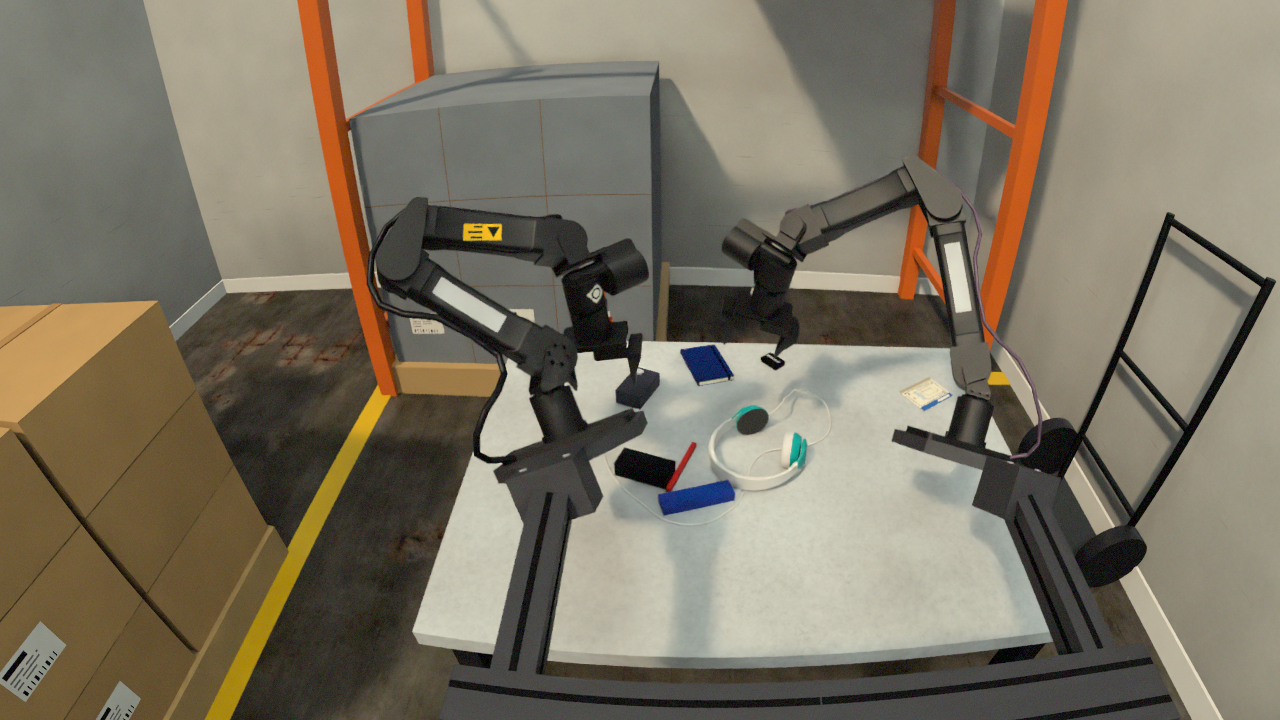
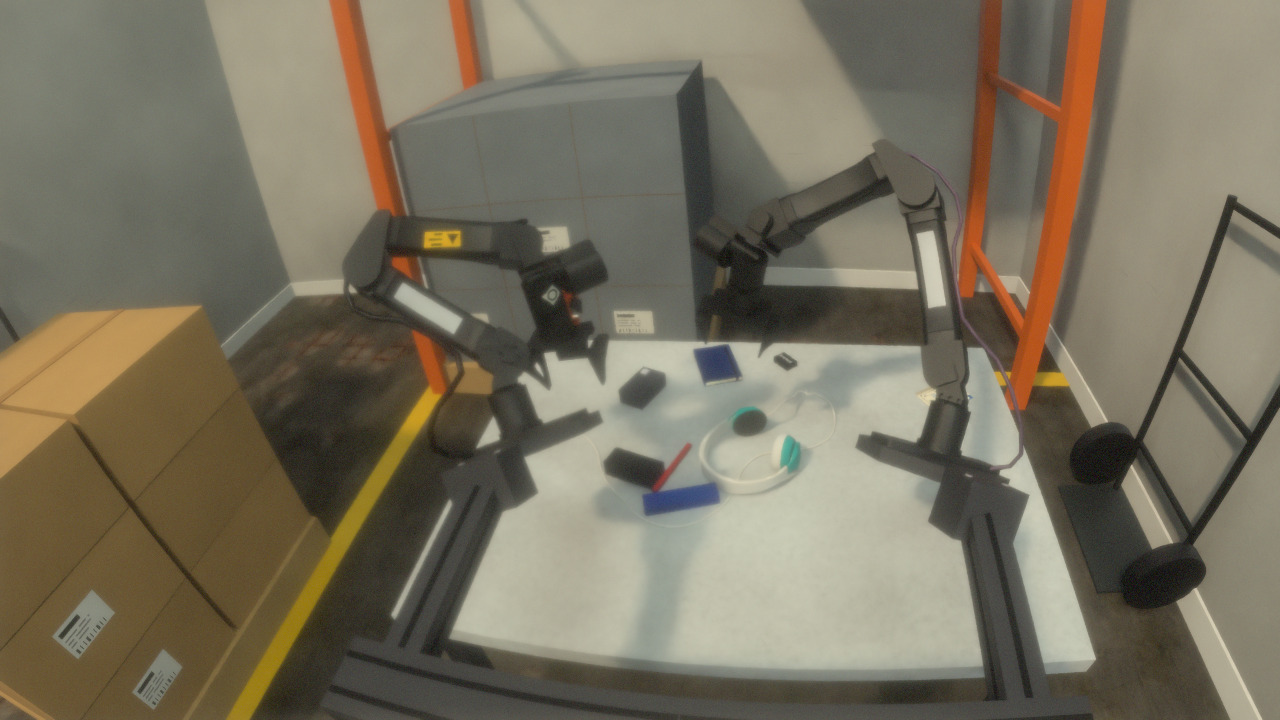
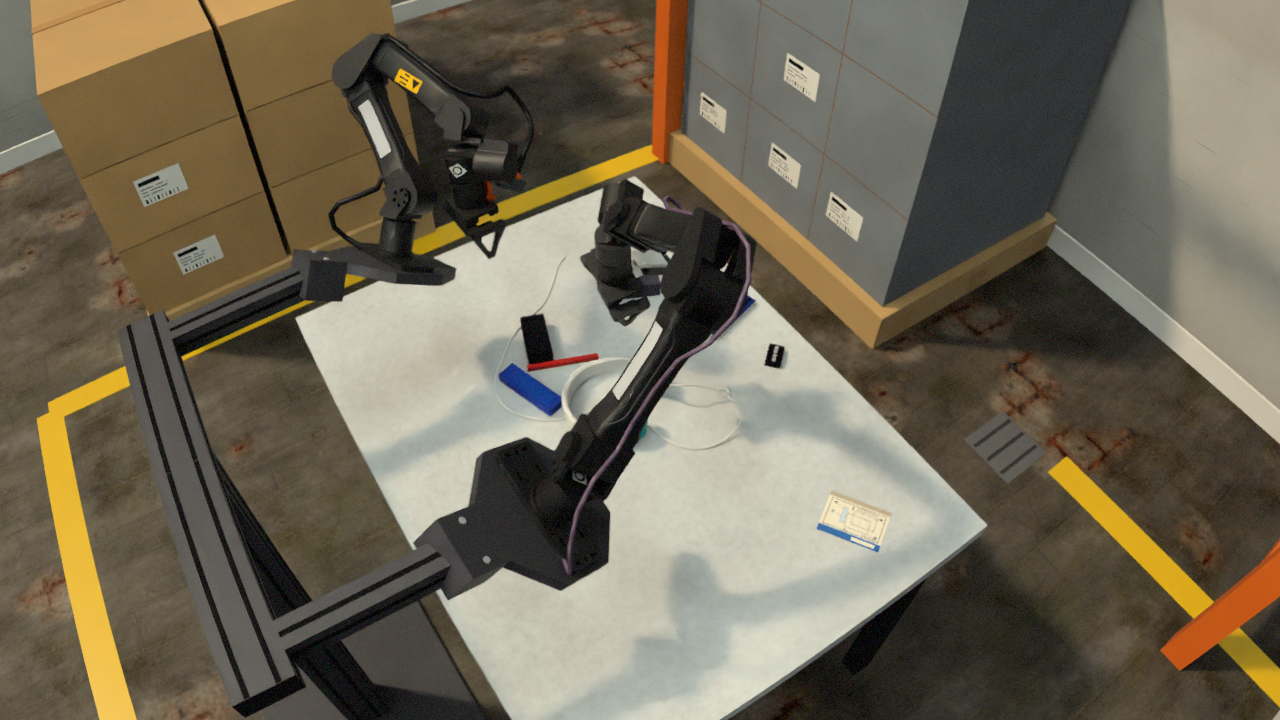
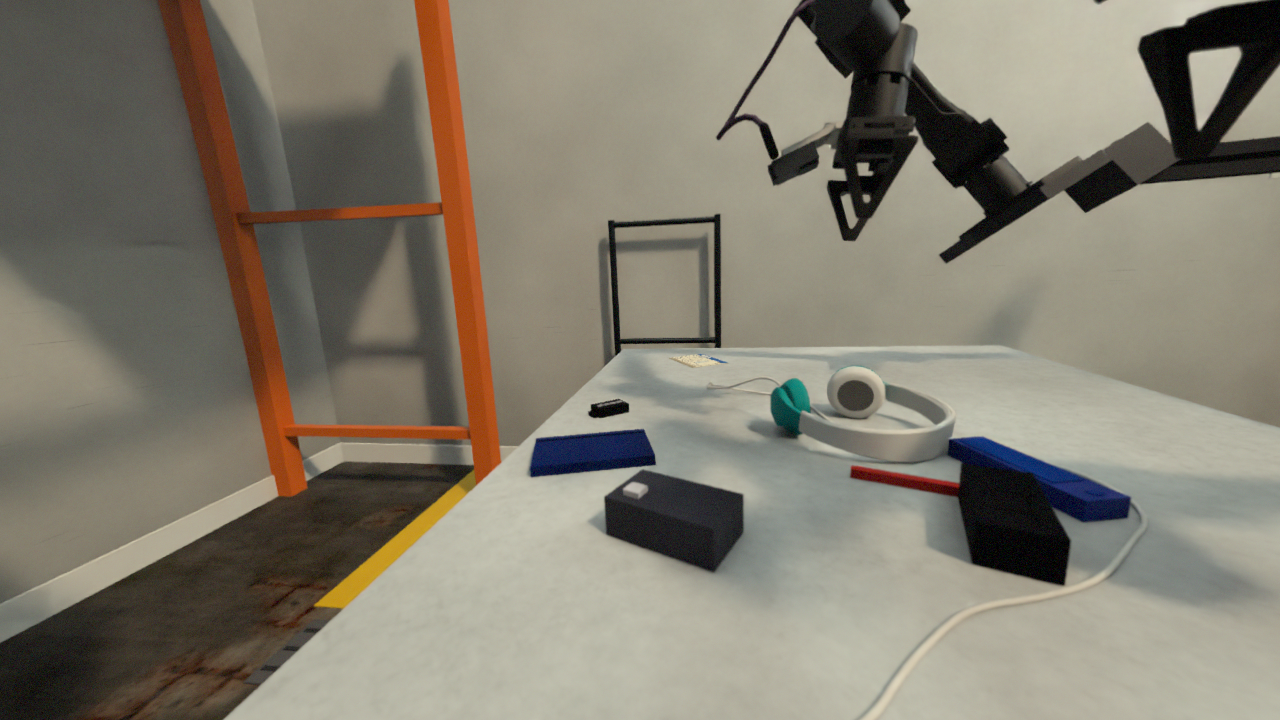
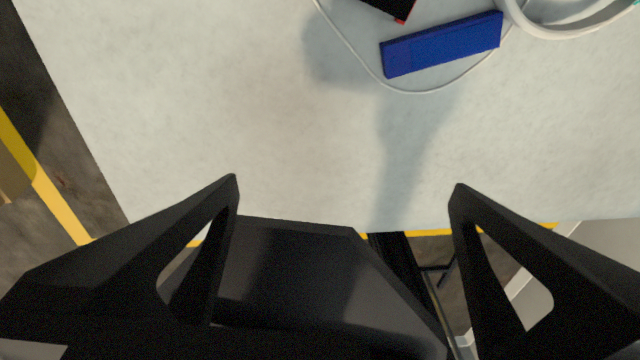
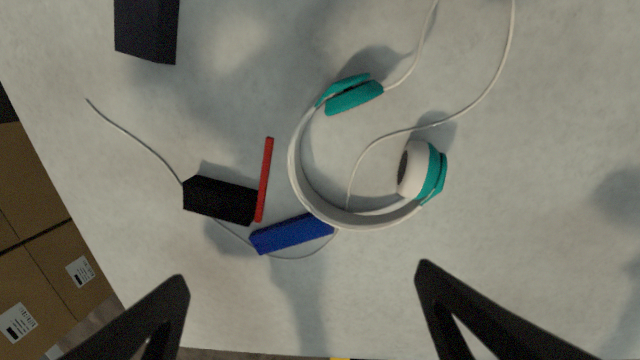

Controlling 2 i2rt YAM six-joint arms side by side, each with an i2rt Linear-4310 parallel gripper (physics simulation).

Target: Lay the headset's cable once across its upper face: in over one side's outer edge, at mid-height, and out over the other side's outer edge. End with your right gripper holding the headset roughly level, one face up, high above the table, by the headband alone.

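Pixels of known places: left gripper, between the fingertips: (image 1: 605, 386) (image 2: 576, 385) (image 3: 480, 245) (image 5: 344, 189); right gripper, between the fingertips: (image 1: 749, 349) (image 2: 732, 349) (image 3: 615, 302) (image 4: 855, 230) (image 6: 305, 277); left arm's base, origin of its link: (image 1: 568, 440) (image 2: 524, 438) (image 3: 393, 259); right arm's base, origin of its link: (image 1: 963, 448) (image 2: 936, 457) (image 3: 546, 508).
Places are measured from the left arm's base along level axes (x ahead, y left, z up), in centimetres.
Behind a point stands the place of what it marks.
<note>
The headset's white headband (image 1: 760, 484) {x 18.9, y -30.8, z -26.1 cm} (image 2: 751, 488) {x 19.0, y -31.7, z -26.2 cm} (image 4: 904, 443) {x 26.4, y -20.9, z -26.2 cm} (image 6: 360, 221) {x 19.8, y -30.1, z -25.8 cm} lies on the table with two teal-and-white ear cups. The white cable (image 6: 501, 65) {x 39.5, y -47.3, z -28.4 cm} (image 1: 828, 420) {x 41.5, y -47.6, z -28.3 cm} runs from one cup (image 6: 354, 98) {x 37.1, y -29.6, z -21.6 cm}, loops outward, comes back past the other cup (image 6: 414, 170) {x 28.9, y -36.1, z -21.7 cm}, enters the ring, and goes out of sight beneath the headband. It comes out beside the blue block and curves on to the left; the black box hides part. My right gripper (image 6: 305, 277) {x 31.0, y -27.1, z -3.6 cm} is open and empty, above the table. My left gripper (image 5: 344, 189) {x 16.0, y -3.0, z -2.0 cm} (image 2: 573, 385) {x 16.0, y -3.0, z -2.0 cm} is open and empty, above the left side.
Beside the headband lie a blue block (image 1: 696, 497) {x 15.6, y -18.7, z -26.8 cm} (image 6: 291, 233) {x 17.1, y -19.2, z -26.8 cm}, a red stick (image 1: 681, 466) {x 24.9, y -15.4, z -27.8 cm} and a black box (image 1: 644, 468) {x 21.2, y -8.4, z -25.3 cm}. Farther back are a dark box (image 2: 642, 387) {x 46.7, y -4.9, z -25.2 cm}, a blue notebook (image 1: 706, 365) {x 59.7, y -19.5, z -27.6 cm} and a small black item (image 2: 785, 360) {x 62.6, y -35.9, z -27.3 cm}. A card (image 3: 854, 520) {x 53.1, y -74.7, z -28.7 cm} lies at the right.
</note>
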